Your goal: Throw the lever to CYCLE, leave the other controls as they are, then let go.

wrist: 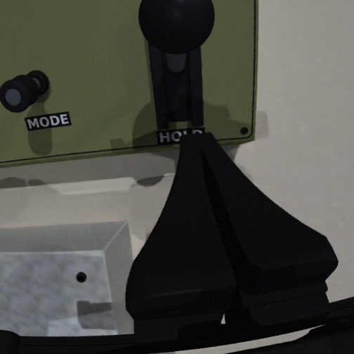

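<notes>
The lever's round black knob [176,22] stands at the top of the wrist view, in front of the upper part of its dark slotted guide [196,95]. A short grey piece of the lever's shaft shows just under the knob. The HOLD label [169,137] is at the lower end of the guide, partly covered by my fingertips. No CYCLE label shows in this view. My gripper [195,150] is shut and empty, its tips together below the knob and apart from it.
A MODE control [21,91] with a grey-tipped black knob sticks out of the green panel [100,65] at the left, above its label. A grey open box [118,270] lies at the lower left. A pale surface runs along the right.
</notes>
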